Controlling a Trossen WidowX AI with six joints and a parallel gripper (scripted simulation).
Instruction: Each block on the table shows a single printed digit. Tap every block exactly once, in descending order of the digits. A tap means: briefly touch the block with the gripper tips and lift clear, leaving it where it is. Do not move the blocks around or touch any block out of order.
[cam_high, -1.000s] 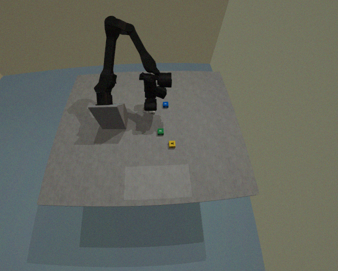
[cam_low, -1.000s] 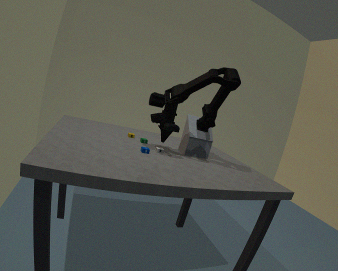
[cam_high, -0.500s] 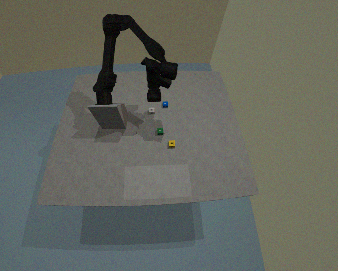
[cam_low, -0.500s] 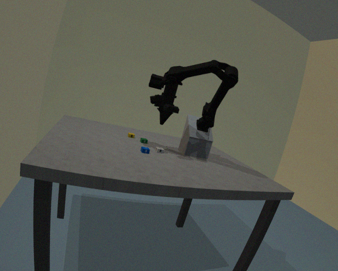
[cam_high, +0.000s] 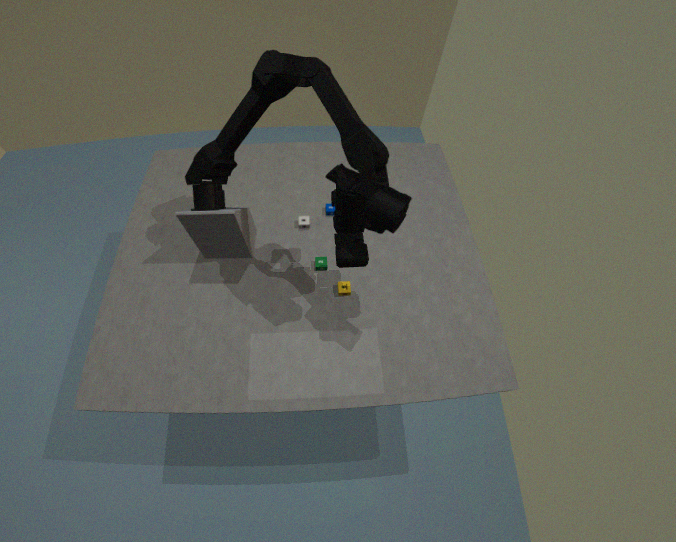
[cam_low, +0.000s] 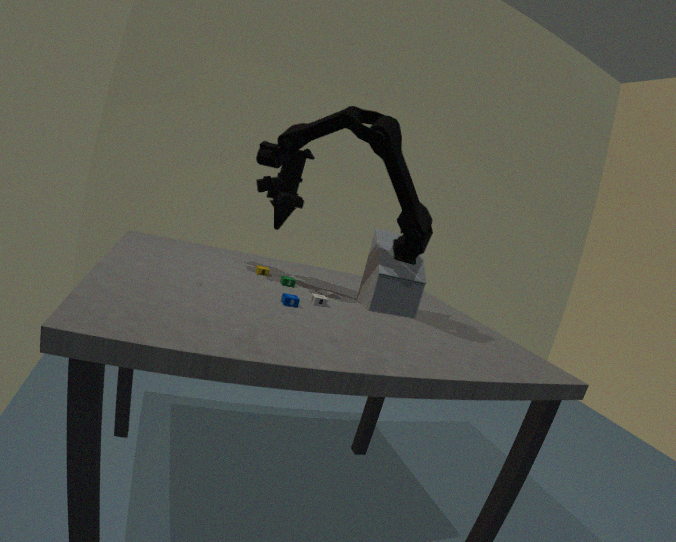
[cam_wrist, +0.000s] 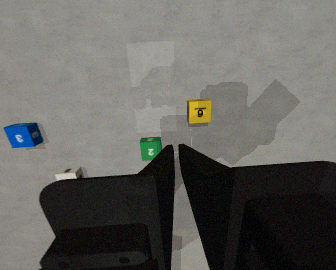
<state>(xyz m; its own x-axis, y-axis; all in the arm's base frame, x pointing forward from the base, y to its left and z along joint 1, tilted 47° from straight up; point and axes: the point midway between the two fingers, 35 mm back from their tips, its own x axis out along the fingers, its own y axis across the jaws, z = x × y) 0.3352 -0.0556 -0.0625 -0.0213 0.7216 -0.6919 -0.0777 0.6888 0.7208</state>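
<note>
Now: the yellow block 50 mm to the right of my gripper tip and 130 mm below it. From my gripper tip the other things lie so: blue block 40 mm behind, 220 mm to the left, 130 mm below; then white block 120 mm behind, 160 mm to the left, 130 mm below; then green block 60 mm behind, 30 mm to the left, 130 mm below.
</note>
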